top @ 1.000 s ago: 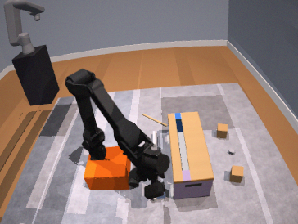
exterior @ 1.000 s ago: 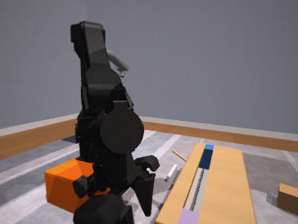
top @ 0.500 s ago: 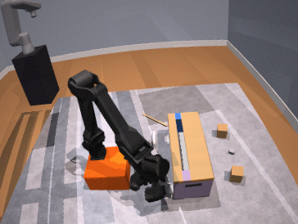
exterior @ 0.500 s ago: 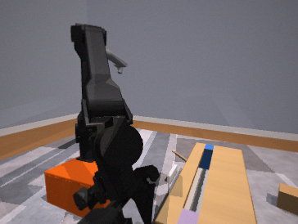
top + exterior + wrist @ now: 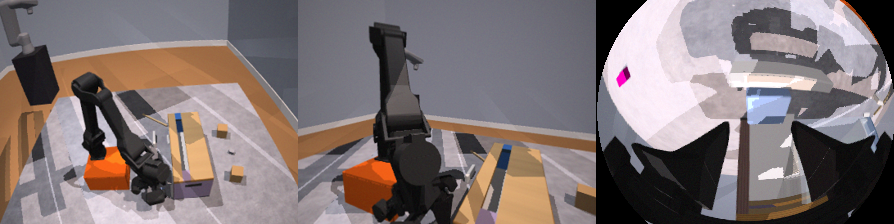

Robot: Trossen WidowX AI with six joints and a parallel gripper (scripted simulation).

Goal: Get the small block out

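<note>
Right now my gripper tip is 20 mm past the pale blue block and 20 mm above it. Round my gripper tip: thin wooden stick: 480 mm to the left, 30 mm below, 30 mm behind; box: 170 mm to the left, 70 mm ahead, 30 mm above; grey piece: 320 mm ahead, 190 mm to the left, 30 mm below.
</note>
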